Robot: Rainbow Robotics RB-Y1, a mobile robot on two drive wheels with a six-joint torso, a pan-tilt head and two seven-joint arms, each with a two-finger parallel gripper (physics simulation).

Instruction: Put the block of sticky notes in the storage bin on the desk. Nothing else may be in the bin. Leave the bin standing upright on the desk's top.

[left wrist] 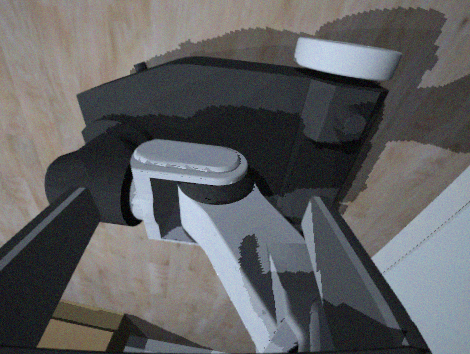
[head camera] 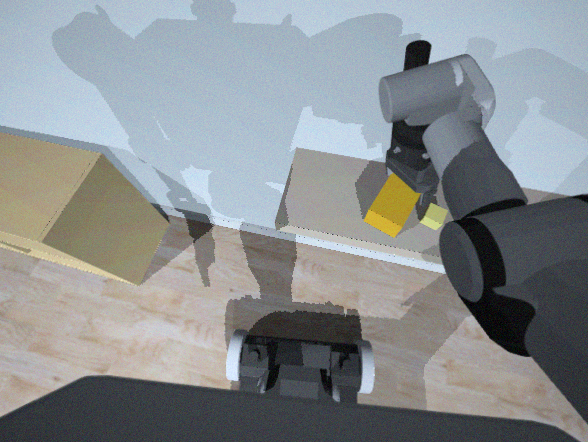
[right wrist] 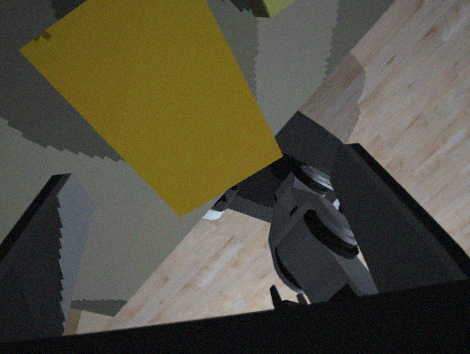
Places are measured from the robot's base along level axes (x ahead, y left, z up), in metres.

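Where they show: left gripper, fingertip midpoint: (left wrist: 202, 206) (right wrist: 285, 290); right gripper, fingertip midpoint: (head camera: 407, 187) (right wrist: 212, 176); robot's base at its link origin: (head camera: 299, 359).
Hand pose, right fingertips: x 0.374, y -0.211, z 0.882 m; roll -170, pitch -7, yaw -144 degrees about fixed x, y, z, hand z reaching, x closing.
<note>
Each offset is from my right fingertips to the top centre of the thing. Level surfaces: height alone.
A small pale-yellow block @[dz -0.095, dx -0.009, dy -0.105 m] (head camera: 434, 216) (right wrist: 278, 6), seemingly the sticky notes, lies on the grey-brown desk top @[dz -0.131 m] (head camera: 325, 187) (right wrist: 135, 240). A larger orange-yellow box @[dz -0.065, dx +0.011, dy +0.001 m] (head camera: 392, 202) (right wrist: 160, 100) stands to its left in the head view; no opening shows, and I cannot tell whether it is the storage bin. My right gripper (head camera: 411, 184) (right wrist: 212, 176) is open and empty, close by the box's upper edge in the head view; one finger shows near the gap between box and block, the other is partly hidden. My left gripper (left wrist: 202, 206) is open and empty, away from the desk.
A large tan box-like piece (head camera: 105, 220) (left wrist: 82, 335) stands at the left in the head view. A pale blue surface (head camera: 240, 90) with my shadow lies behind the desk, and a white strip (head camera: 350, 247) runs below the desk's front edge. The floor is wooden (head camera: 165, 325).
</note>
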